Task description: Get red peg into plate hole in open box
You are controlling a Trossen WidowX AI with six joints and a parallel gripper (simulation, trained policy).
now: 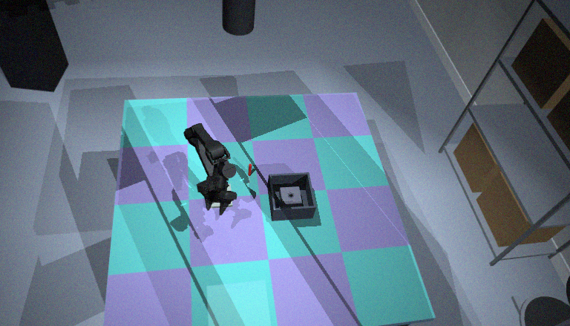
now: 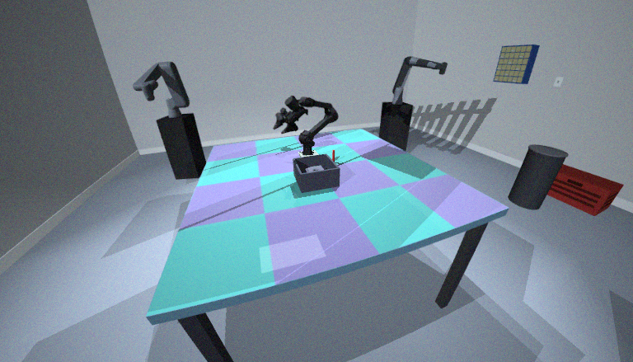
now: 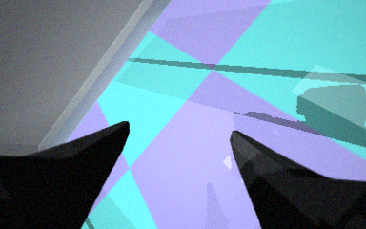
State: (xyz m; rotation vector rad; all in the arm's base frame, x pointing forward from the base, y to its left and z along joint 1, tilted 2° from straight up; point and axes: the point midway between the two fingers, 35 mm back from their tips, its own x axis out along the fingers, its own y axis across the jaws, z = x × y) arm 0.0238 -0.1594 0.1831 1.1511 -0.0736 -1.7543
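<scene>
Now: gripper tip 120 mm short of the red peg, 330 mm to the right of it and 140 mm above it. From my gripper tip the other things lie so: plate: 320 mm ahead, 200 mm to the left, 130 mm below; dark grey box: 320 mm ahead, 200 mm to the left, 150 mm below.
</scene>
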